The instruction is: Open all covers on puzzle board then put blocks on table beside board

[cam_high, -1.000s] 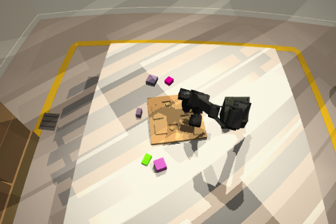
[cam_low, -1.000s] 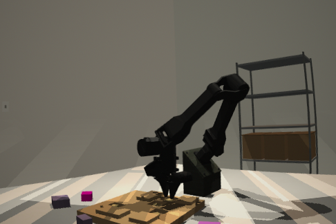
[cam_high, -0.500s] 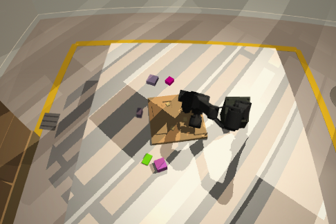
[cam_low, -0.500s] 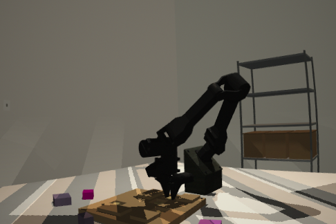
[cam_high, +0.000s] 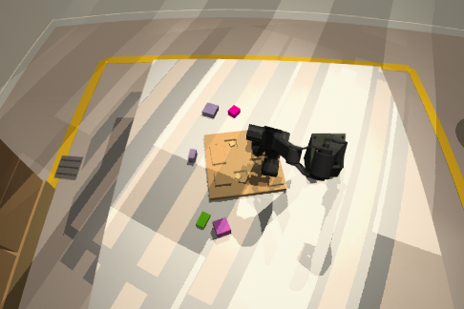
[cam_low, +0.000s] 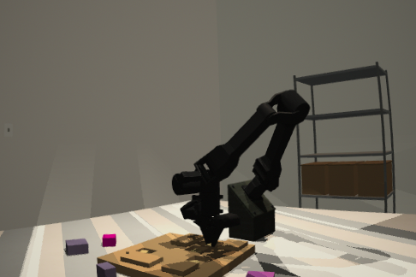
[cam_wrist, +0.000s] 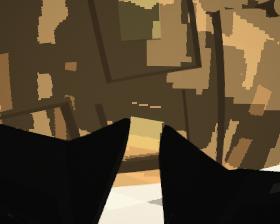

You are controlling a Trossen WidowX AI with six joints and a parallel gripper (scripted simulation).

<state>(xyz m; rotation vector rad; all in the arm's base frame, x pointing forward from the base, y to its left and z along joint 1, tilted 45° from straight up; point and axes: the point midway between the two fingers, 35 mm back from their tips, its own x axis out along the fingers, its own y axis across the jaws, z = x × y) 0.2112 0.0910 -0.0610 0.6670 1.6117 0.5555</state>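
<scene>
My gripper tip is 100 mm short of the tan puzzle board and 10 mm to the right of it. Round my gripper tip: green block: 260 mm to the left, 230 mm ahead, 10 mm below; then magenta block: 260 mm to the right, 180 mm ahead.
</scene>
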